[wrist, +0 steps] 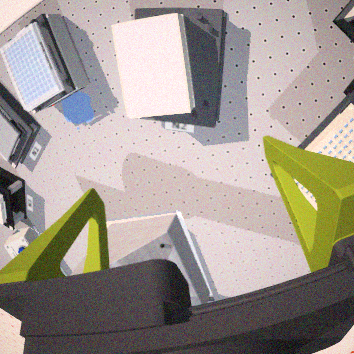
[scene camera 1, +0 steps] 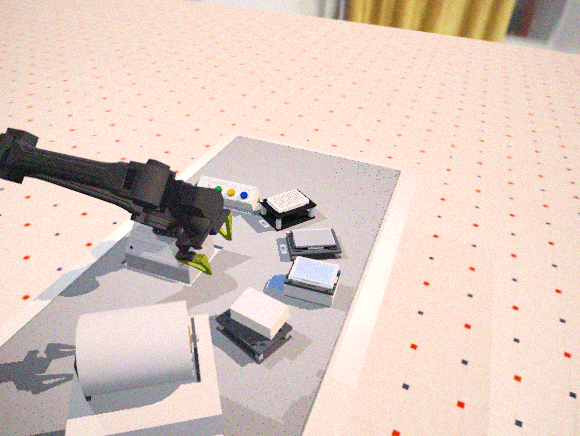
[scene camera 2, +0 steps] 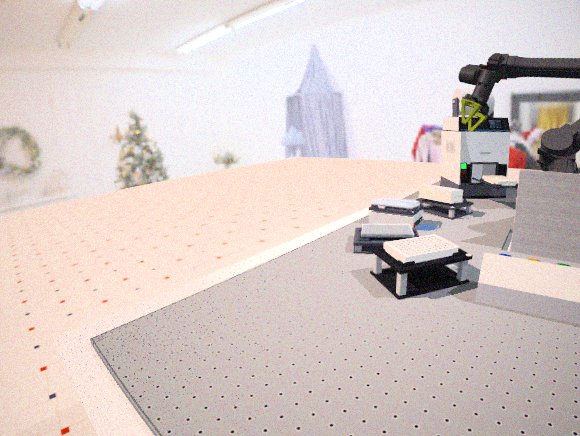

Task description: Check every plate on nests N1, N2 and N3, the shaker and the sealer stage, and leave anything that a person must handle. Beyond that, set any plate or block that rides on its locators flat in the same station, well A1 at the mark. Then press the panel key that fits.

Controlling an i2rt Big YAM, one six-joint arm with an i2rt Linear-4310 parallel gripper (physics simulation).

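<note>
My gripper is open and empty, above the bench. A thick white block-like plate lies skewed on a dark nest, overhanging one side. A blue-welled plate is on the grey-white station, beside a flat blue patch. A pale flat-topped plate sits on a low dark nest. A white welled plate tops a raised black stand. A blue-dotted plate shows partly at the wrist view's right.
The panel has green, yellow and blue keys. A white machine with a large roll and a green light stands at the bench's far end in scene camera 2. A grey open box stands nearby.
</note>
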